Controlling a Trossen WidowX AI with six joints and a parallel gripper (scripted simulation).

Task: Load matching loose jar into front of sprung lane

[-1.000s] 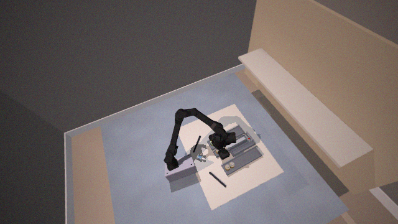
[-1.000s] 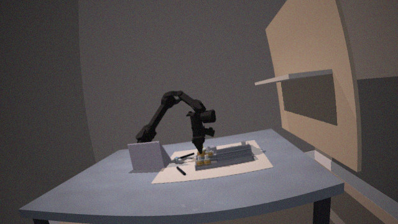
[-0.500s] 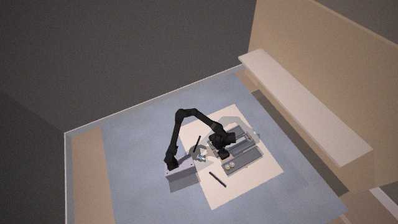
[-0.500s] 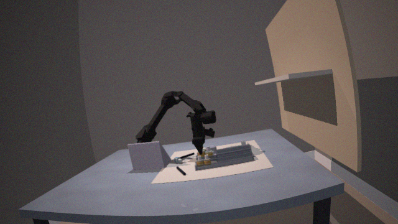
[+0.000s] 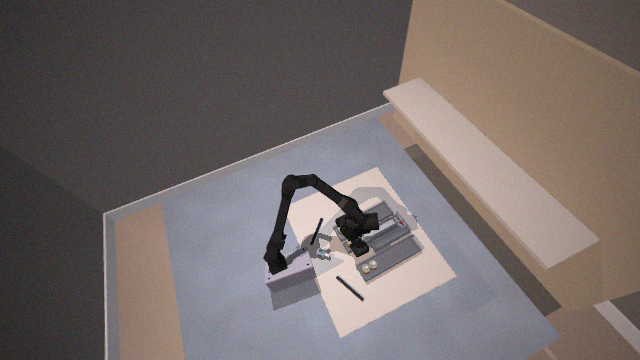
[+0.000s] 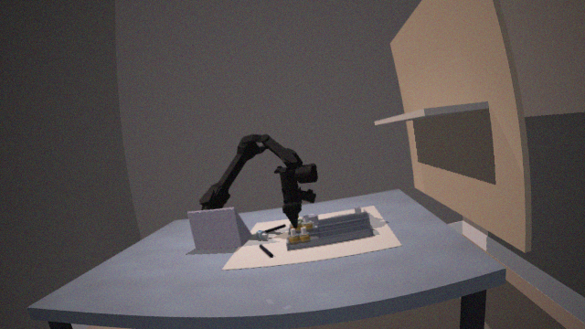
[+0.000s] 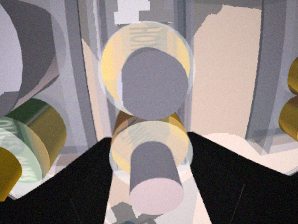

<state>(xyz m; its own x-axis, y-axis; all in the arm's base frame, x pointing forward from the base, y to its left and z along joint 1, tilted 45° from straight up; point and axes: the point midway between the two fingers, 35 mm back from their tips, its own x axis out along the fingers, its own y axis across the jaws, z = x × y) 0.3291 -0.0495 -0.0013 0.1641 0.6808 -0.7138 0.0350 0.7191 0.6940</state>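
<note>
The cream mat is 6 cm ahead of my gripper tip, 4 cm below it and 1 cm to the left of it. Also, from my gripper tip: red mark: 22 cm ahead, 4 cm to the right, 3 cm above; sprung lane: 14 cm ahead, 3 cm to the right, 2 cm below.
</note>
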